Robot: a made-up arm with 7 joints. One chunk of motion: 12 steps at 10 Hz.
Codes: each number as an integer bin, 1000 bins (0 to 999) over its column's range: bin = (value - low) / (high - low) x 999, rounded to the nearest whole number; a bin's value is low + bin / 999 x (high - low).
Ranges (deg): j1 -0.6..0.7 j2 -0.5..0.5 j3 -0.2..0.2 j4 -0.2..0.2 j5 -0.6..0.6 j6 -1.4..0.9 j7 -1..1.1
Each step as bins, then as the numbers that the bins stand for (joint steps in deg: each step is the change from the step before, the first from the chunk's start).
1 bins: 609 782 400 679 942 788 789
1 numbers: 0.192 0.283 -0.040 0.072 0.532 0.414 0.659
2 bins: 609 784 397 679 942 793 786
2 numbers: 0.192 0.285 -0.041 0.072 0.532 0.426 0.652
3 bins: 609 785 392 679 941 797 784
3 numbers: 0.192 0.286 -0.043 0.072 0.530 0.435 0.648
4 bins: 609 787 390 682 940 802 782
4 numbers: 0.192 0.288 -0.044 0.073 0.529 0.446 0.644
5 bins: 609 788 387 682 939 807 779
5 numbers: 0.192 0.289 -0.045 0.073 0.528 0.458 0.638
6 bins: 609 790 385 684 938 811 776
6 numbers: 0.192 0.291 -0.046 0.074 0.527 0.467 0.631
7 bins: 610 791 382 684 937 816 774
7 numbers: 0.194 0.292 -0.047 0.074 0.526 0.479 0.627
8 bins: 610 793 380 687 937 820 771
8 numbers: 0.194 0.294 -0.048 0.075 0.526 0.488 0.621
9 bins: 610 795 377 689 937 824 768
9 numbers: 0.194 0.296 -0.049 0.076 0.526 0.497 0.614
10 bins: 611 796 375 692 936 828 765
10 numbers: 0.195 0.297 -0.050 0.077 0.524 0.506 0.608
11 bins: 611 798 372 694 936 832 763
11 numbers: 0.195 0.299 -0.051 0.078 0.524 0.516 0.604
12 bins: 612 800 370 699 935 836 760
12 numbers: 0.196 0.301 -0.052 0.080 0.523 0.525 0.598
